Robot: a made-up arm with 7 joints. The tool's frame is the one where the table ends. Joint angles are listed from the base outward.
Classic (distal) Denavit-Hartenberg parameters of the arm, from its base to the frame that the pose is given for. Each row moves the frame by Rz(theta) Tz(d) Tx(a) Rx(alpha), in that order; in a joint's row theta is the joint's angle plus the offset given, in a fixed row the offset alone. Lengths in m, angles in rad.
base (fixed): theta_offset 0  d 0  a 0  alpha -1.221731
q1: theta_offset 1.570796  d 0  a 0  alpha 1.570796
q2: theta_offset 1.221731  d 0  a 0  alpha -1.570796
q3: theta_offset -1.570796  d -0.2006  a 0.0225  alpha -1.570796
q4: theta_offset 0  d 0  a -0.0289  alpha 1.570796
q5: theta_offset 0  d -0.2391  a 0  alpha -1.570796
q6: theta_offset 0  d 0  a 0  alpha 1.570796
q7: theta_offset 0  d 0  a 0  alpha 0
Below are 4 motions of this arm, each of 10 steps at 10 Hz.
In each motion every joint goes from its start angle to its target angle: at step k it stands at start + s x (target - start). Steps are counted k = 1, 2, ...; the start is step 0. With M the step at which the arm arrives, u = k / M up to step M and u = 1 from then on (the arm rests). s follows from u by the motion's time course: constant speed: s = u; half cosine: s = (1 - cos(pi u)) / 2; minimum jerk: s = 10 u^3 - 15 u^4 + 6 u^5.
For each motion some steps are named. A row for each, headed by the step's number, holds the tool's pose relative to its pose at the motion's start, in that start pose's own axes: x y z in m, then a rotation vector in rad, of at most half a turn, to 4 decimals.
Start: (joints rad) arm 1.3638 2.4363 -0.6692 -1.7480 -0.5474 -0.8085 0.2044
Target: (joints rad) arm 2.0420 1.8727 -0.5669 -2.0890 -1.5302 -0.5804 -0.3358
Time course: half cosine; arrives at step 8
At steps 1, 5, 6, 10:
1: 0.0031 -0.0019 -0.0115 -0.0200 -0.0274 -0.0417
5: 0.1120 -0.0413 -0.1581 -0.0377 -0.4506 -0.7844
6: 0.1489 -0.0491 -0.1772 0.0411 -0.5124 -0.9579
10: 0.1829 -0.0544 -0.1885 0.1309 -0.5432 -1.1048

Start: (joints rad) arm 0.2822 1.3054 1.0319 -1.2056 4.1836 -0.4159 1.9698
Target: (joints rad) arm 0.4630 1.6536 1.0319 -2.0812 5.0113 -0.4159 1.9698
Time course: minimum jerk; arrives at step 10
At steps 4, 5, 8, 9, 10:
4: 0.0916 0.0180 0.0133 -0.0446 -0.3929 0.0159
5: 0.1415 0.0164 0.0306 -0.1257 -0.6121 0.0164
8: 0.2373 -0.0173 0.0975 -0.4808 -1.0787 -0.0096
9: 0.2450 -0.0230 0.1068 -0.5334 -1.1224 -0.0151
10: 0.2462 -0.0240 0.1084 -0.5428 -1.1298 -0.0161

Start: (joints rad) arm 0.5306 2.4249 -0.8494 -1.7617 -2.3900 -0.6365 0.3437
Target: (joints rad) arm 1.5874 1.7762 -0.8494 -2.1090 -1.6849 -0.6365 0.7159
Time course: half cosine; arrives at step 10
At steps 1, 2, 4, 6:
1: 0.0000 0.0096 -0.0035 0.0416 -0.0093 0.0063
2: 0.0017 0.0378 -0.0119 0.1616 -0.0433 0.0267
4: 0.0256 0.1358 -0.0211 0.5642 -0.2453 0.1212
6: 0.0801 0.2384 0.0113 0.9835 -0.6551 0.2779

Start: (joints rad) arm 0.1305 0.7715 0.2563 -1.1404 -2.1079 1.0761 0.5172
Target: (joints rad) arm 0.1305 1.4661 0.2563 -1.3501 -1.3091 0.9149 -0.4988
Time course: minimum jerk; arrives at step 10
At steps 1, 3, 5, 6, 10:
1: -0.0007 0.0002 -0.0020 0.0006 0.0024 -0.0065
3: -0.0126 0.0065 -0.0377 0.0097 0.0413 -0.1197
5: -0.0371 0.0344 -0.1092 0.0240 0.0970 -0.3444
6: -0.0489 0.0568 -0.1432 0.0335 0.1095 -0.4579
10: -0.0661 0.1055 -0.1922 0.0629 0.1027 -0.6515

